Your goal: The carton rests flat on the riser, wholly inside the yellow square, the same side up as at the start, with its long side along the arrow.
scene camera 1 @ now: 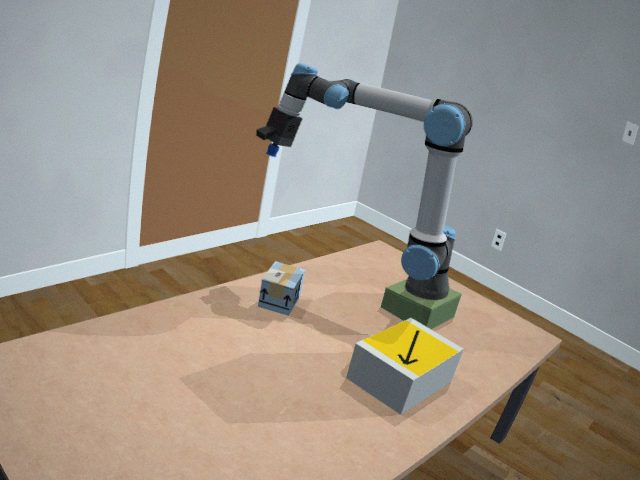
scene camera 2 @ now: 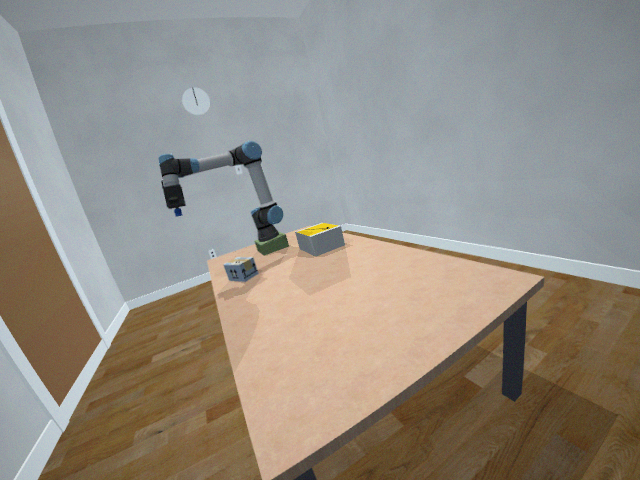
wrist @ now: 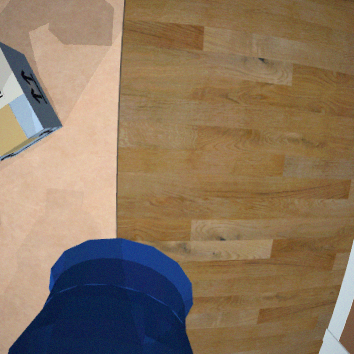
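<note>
Suction cup point(wrist: 111, 288): holds nothing. Carton point(scene camera 1: 281, 286), point(wrist: 35, 118): on the table. Grey riser point(scene camera 2: 321, 238): on the table, out of frame in the wrist view.
</note>
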